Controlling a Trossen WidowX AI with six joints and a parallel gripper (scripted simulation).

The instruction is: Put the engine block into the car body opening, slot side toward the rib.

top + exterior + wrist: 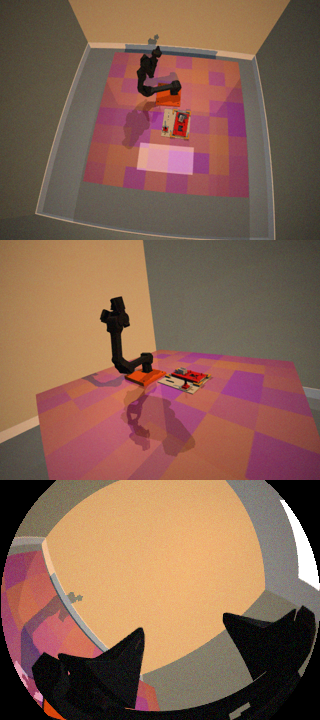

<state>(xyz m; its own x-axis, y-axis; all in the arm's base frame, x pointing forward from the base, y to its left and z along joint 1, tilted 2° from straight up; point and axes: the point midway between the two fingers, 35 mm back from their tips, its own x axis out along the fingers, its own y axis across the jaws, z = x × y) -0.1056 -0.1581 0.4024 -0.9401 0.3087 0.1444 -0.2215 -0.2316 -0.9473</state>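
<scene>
Right now my gripper tip is 40 cm short of the grey engine block, 40 cm above it and 16 cm to the right of it.
</scene>
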